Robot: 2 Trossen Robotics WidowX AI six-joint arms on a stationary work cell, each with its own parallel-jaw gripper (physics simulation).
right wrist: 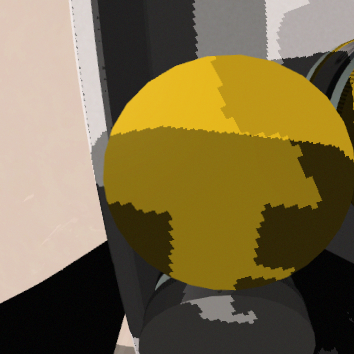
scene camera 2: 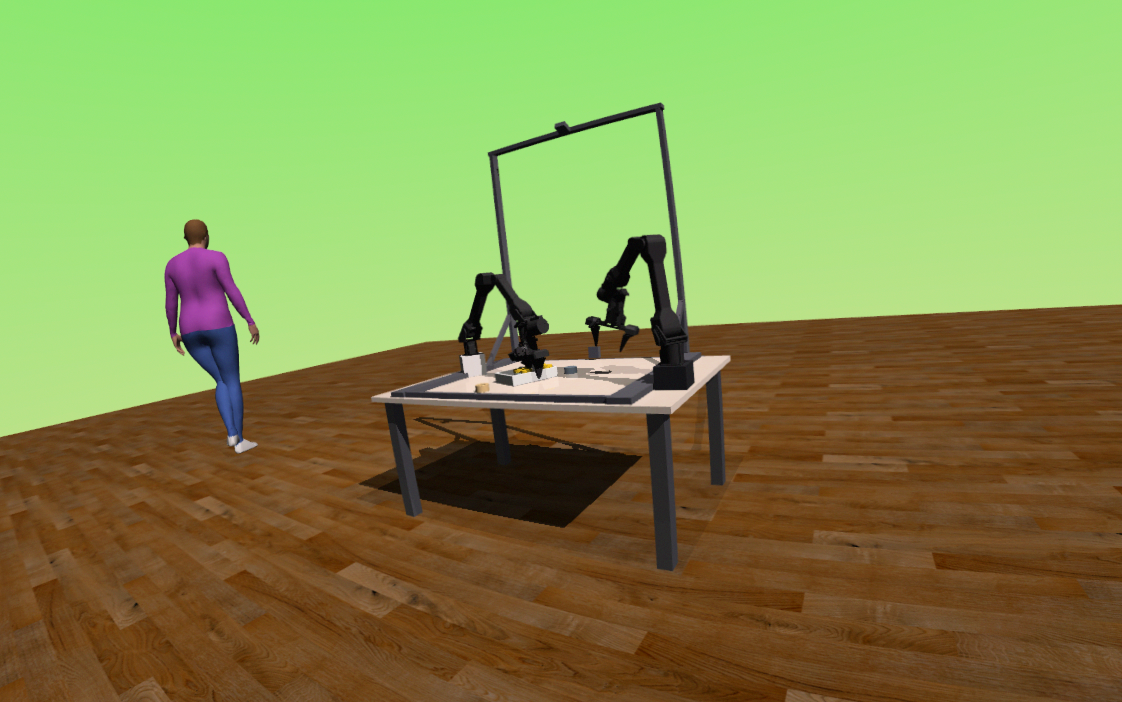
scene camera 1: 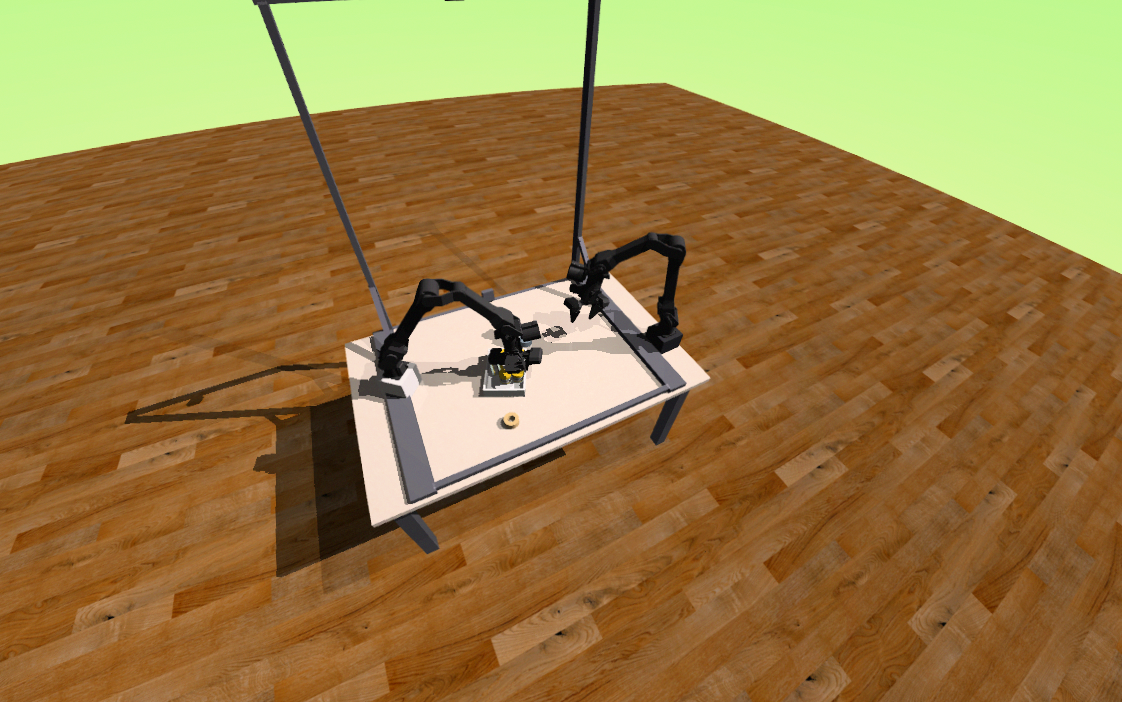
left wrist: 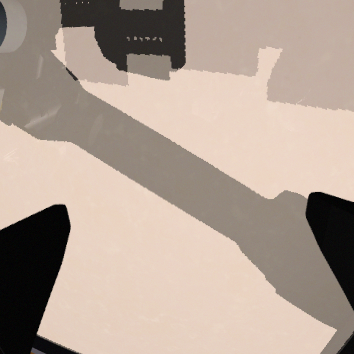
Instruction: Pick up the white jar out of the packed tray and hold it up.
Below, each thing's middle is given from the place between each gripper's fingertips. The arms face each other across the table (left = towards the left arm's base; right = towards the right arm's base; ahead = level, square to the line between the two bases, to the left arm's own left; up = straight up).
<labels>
Right now the light grey tray (right wrist: 297, 41) is 310 mm to the right of my left hand, 120 mm ahead of it and 110 mm below it.
Now: the light grey tray 5 cm to the right of my right hand, 2 cm below it and 1 cm ahead of it.
</labels>
